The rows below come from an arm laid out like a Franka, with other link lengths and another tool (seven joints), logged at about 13 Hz.
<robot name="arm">
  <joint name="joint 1" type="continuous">
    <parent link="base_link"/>
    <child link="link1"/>
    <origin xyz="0 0 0.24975" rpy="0 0 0"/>
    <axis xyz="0 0 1"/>
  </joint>
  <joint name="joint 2" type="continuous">
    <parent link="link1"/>
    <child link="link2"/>
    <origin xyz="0 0 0" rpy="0 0 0"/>
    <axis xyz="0 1 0"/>
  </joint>
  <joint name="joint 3" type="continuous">
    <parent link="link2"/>
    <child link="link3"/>
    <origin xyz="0 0 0.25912" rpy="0 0 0"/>
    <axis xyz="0 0 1"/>
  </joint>
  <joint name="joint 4" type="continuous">
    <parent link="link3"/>
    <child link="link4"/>
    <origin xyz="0.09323 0 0" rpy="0 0 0"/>
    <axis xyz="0 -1 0"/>
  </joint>
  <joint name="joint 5" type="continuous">
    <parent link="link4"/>
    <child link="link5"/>
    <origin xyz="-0.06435 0 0.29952" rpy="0 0 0"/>
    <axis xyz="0 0 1"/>
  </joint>
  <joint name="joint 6" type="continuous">
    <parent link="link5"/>
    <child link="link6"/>
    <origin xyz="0 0 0" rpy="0 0 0"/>
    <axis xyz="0 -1 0"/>
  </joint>
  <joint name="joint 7" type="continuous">
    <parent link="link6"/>
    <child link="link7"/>
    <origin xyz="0.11 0 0" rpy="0 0 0"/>
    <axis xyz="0 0 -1"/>
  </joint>
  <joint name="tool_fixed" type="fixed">
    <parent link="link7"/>
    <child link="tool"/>
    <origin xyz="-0.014 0.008 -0.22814" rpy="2.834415 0 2.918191"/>
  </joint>
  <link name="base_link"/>
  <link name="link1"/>
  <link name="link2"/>
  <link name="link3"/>
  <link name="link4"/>
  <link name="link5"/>
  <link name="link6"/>
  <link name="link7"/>
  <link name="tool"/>
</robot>
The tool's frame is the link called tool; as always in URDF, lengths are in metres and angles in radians. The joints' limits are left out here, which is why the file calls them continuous.
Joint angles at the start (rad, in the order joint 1, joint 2, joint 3, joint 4, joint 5, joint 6, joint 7): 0.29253 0.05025 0.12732 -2.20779 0.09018 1.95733 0.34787
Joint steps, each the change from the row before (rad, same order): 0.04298 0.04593 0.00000 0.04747 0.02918 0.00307 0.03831; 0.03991 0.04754 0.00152 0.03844 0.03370 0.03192 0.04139; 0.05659 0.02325 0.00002 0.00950 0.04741 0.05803 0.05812; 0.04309 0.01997 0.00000 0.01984 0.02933 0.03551 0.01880; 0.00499 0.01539 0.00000 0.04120 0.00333 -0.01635 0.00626; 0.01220 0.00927 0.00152 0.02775 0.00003 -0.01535 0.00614; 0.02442 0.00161 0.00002 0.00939 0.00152 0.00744 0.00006; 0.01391 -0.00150 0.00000 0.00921 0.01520 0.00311 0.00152; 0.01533 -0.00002 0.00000 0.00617 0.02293 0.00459 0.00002; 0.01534 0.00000 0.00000 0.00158 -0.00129 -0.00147 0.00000; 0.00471 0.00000 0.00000 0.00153 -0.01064 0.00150 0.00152
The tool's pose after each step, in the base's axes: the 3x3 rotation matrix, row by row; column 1 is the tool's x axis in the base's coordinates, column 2 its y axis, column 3 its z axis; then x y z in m. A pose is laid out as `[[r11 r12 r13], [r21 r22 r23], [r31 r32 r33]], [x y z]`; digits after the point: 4 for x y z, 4 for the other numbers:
[[-0.9306 0.2777 -0.2382], [0.2088 0.9377 0.2776], [0.3005 0.2086 -0.9307]], [0.3615 0.2190 0.1143]
[[-0.9274 0.2985 -0.2253], [0.2238 0.9256 0.3052], [0.2996 0.2326 -0.9253]], [0.3645 0.2474 0.1080]
[[-0.9238 0.3292 -0.1957], [0.2499 0.9054 0.3434], [0.2902 0.2683 -0.9186]], [0.3607 0.2817 0.1046]
[[-0.9282 0.3254 -0.1804], [0.2421 0.8965 0.3711], [0.2825 0.3008 -0.9109]], [0.3585 0.3077 0.1047]
[[-0.9291 0.3250 -0.1766], [0.2402 0.8932 0.3801], [0.2813 0.3107 -0.9079]], [0.3642 0.3160 0.1106]
[[-0.9316 0.3158 -0.1802], [0.2297 0.8954 0.3815], [0.2818 0.3140 -0.9066]], [0.3640 0.3248 0.1148]
[[-0.9396 0.2926 -0.1778], [0.2070 0.8990 0.3859], [0.2727 0.3258 -0.9053]], [0.3601 0.3365 0.1177]
[[-0.9410 0.2893 -0.1754], [0.2002 0.8941 0.4007], [0.2728 0.3419 -0.8993]], [0.3580 0.3459 0.1225]
[[-0.9403 0.2900 -0.1782], [0.1942 0.8871 0.4187], [0.2795 0.3591 -0.8905]], [0.3539 0.3562 0.1260]
[[-0.9435 0.2751 -0.1844], [0.1789 0.8919 0.4153], [0.2788 0.3588 -0.8908]], [0.3486 0.3616 0.1264]
[[-0.9473 0.2641 -0.1812], [0.1717 0.8962 0.4090], [0.2704 0.3563 -0.8944]], [0.3484 0.3624 0.1266]

